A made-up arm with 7 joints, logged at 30 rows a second.
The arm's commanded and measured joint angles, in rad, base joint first. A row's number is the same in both.
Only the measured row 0 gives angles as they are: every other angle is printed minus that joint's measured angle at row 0.
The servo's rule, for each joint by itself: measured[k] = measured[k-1] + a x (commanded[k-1-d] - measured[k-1]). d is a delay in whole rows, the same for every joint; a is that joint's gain. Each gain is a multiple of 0.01, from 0.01 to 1. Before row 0 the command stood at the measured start. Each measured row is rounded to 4 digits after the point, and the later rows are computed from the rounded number. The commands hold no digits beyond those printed.
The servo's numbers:
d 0
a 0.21 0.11 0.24 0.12 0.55 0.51 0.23
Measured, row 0:
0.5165 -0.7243 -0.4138 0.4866 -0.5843 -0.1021 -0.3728
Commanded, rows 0 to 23:
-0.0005 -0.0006 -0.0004 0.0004 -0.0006 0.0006 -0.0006
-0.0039 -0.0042 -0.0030 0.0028 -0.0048 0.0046 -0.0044
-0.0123 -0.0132 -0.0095 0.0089 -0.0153 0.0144 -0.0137
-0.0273 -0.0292 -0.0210 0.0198 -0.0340 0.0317 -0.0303
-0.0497 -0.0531 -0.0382 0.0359 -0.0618 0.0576 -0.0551
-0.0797 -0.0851 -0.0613 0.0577 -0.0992 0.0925 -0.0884
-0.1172 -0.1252 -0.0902 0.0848 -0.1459 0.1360 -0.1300
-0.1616 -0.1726 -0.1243 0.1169 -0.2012 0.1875 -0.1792
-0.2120 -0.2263 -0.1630 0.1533 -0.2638 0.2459 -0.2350
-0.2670 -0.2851 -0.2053 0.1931 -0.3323 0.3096 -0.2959
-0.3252 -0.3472 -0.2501 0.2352 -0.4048 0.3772 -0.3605
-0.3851 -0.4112 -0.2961 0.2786 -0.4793 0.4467 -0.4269
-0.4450 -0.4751 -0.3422 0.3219 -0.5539 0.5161 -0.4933
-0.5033 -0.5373 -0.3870 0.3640 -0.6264 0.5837 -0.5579
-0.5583 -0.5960 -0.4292 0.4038 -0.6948 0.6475 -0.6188
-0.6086 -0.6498 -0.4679 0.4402 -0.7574 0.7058 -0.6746
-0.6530 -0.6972 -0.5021 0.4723 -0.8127 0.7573 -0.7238
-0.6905 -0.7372 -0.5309 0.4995 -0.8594 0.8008 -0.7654
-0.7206 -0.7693 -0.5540 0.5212 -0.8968 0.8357 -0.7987
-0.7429 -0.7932 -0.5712 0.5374 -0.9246 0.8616 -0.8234
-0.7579 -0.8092 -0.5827 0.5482 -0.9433 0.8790 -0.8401
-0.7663 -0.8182 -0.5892 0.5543 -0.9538 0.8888 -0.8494
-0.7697 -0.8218 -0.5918 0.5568 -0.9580 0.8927 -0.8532
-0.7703 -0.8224 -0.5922 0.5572 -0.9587 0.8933 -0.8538
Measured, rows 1 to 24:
-0.0001 -0.0001 -0.0001 0.0000 -0.0003 0.0003 -0.0001
-0.0009 -0.0006 -0.0008 0.0003 -0.0028 0.0025 -0.0011
-0.0033 -0.0020 -0.0029 0.0013 -0.0097 0.0086 -0.0040
-0.0083 -0.0050 -0.0072 0.0035 -0.0231 0.0204 -0.0100
-0.0170 -0.0103 -0.0146 0.0074 -0.0444 0.0394 -0.0204
-0.0302 -0.0185 -0.0258 0.0134 -0.0745 0.0665 -0.0360
-0.0485 -0.0302 -0.0413 0.0220 -0.1138 0.1019 -0.0576
-0.0723 -0.0459 -0.0612 0.0334 -0.1619 0.1456 -0.0856
-0.1016 -0.0657 -0.0856 0.0478 -0.2179 0.1968 -0.1200
-0.1363 -0.0898 -0.1143 0.0652 -0.2808 0.2543 -0.1605
-0.1760 -0.1181 -0.1469 0.0856 -0.3490 0.3170 -0.2065
-0.2199 -0.1503 -0.1827 0.1088 -0.4207 0.3831 -0.2572
-0.2672 -0.1860 -0.2210 0.1344 -0.4940 0.4509 -0.3115
-0.3168 -0.2246 -0.2608 0.1620 -0.5668 0.5186 -0.3682
-0.3675 -0.2655 -0.3012 0.1910 -0.6372 0.5843 -0.4258
-0.4181 -0.3078 -0.3412 0.2209 -0.7033 0.6463 -0.4830
-0.4674 -0.3506 -0.3798 0.2511 -0.7635 0.7029 -0.5384
-0.5143 -0.3931 -0.4161 0.2809 -0.8162 0.7528 -0.5906
-0.5576 -0.4345 -0.4492 0.3097 -0.8605 0.7951 -0.6385
-0.5965 -0.4740 -0.4785 0.3370 -0.8958 0.8290 -0.6810
-0.6304 -0.5109 -0.5035 0.3623 -0.9219 0.8545 -0.7176
-0.6589 -0.5447 -0.5241 0.3853 -0.9394 0.8720 -0.7479
-0.6822 -0.5752 -0.5403 0.4059 -0.9496 0.8826 -0.7721
-0.7007 -0.6024 -0.5528 0.4241 -0.9546 0.8881 -0.7909

